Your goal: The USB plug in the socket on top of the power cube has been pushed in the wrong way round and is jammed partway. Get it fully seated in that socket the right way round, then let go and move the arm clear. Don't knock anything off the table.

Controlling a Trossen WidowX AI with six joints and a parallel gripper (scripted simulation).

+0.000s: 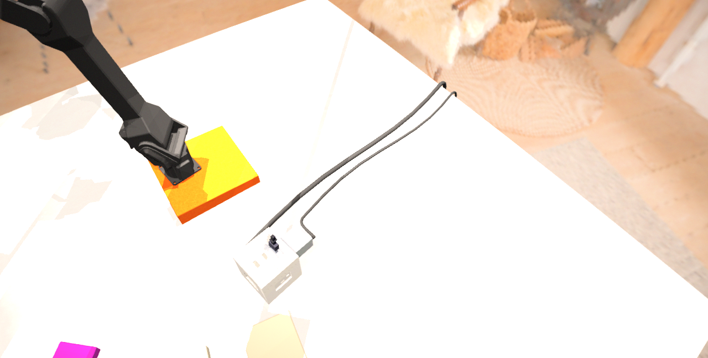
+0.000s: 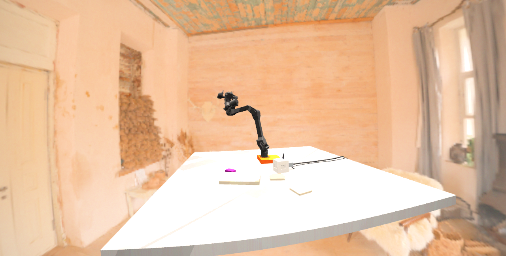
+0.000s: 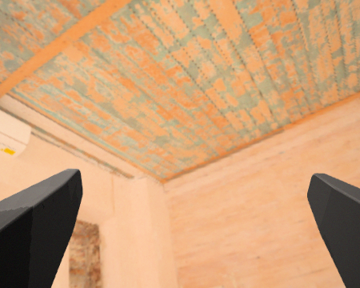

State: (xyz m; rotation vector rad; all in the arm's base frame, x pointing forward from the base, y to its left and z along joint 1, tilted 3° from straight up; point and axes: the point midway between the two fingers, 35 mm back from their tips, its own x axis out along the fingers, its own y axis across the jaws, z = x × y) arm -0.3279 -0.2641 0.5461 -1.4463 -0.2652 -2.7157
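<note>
The dark USB plug is 63 cm ahead of my gripper tip, 53 cm below it and 25 cm to the left of it. The rest, counted from my gripper tip: large pale slab (68 cm ahead, 61 cm below, 4 cm to the right); magenta block (61 cm below, 52 cm ahead, 8 cm to the right).
</note>
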